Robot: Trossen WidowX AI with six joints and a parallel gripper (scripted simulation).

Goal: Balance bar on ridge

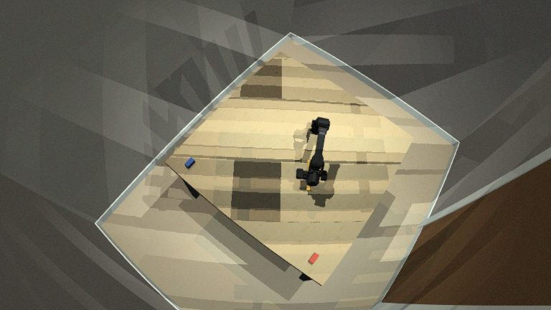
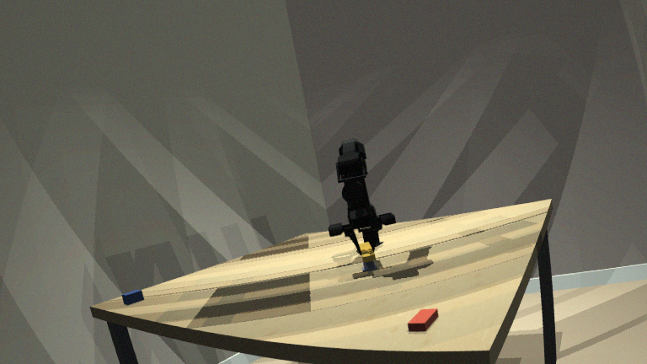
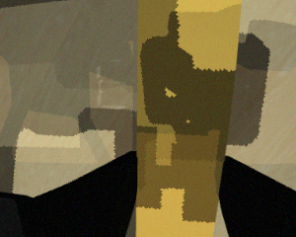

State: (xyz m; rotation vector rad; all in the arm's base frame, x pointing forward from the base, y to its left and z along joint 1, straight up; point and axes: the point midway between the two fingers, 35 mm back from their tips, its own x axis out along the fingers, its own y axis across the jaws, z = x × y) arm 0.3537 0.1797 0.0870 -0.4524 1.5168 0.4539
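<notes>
Now: the yellow bar 20 mm behind my gripper tip and 20 mm to the right of it. The rest, counted from my gripper tip: blue block (390 mm ahead, 680 mm to the right, 40 mm below); red block (390 mm ahead, 320 mm to the left, 40 mm below).
</notes>
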